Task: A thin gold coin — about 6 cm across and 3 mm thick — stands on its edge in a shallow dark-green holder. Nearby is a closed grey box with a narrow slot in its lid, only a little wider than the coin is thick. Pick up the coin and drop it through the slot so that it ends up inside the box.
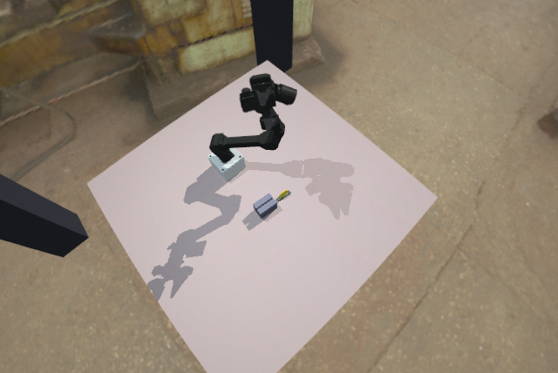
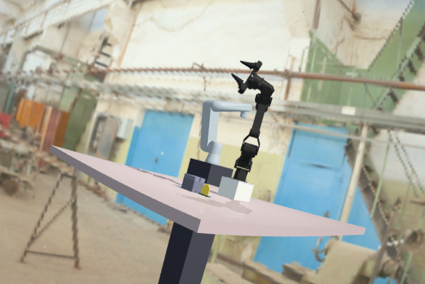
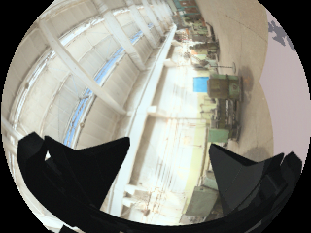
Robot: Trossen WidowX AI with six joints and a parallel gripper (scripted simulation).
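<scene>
The gold coin is 610 mm below my gripper tip, 40 mm to the left of it and 20 mm ahead of it.
</scene>
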